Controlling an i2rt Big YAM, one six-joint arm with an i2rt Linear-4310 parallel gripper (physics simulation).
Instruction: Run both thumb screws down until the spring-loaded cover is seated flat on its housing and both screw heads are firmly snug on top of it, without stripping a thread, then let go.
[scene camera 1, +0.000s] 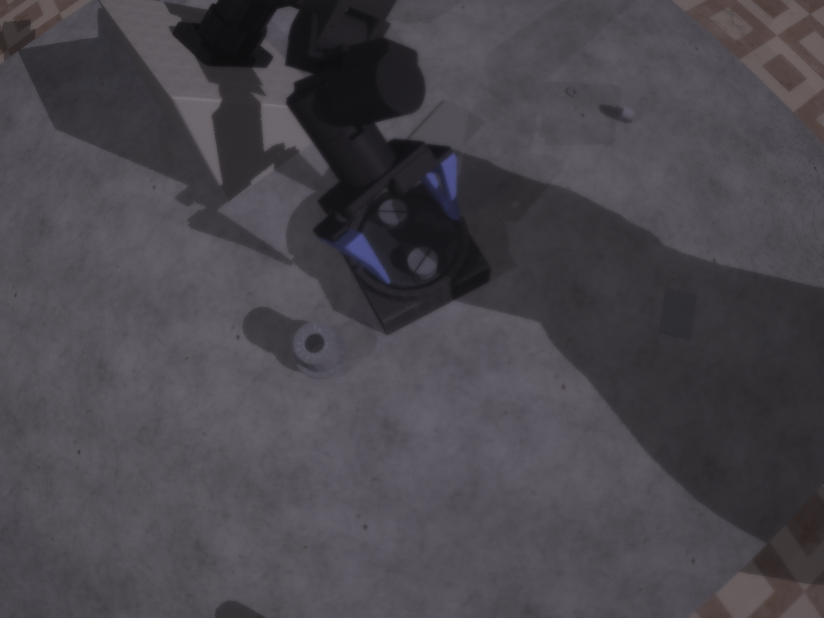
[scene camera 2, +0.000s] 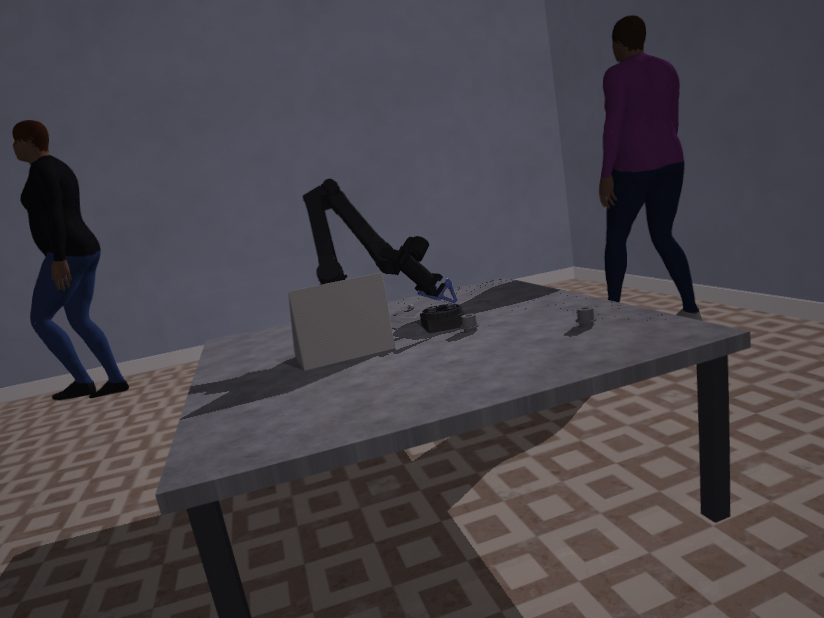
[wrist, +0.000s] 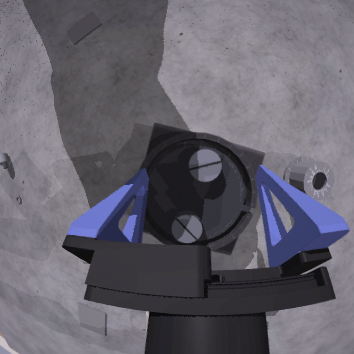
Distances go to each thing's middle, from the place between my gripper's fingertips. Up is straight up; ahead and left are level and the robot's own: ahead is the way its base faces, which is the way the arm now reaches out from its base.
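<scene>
For the round cover (scene camera 1: 428, 226), my hand is 30 mm past it and sits 40 mm above it.
</scene>
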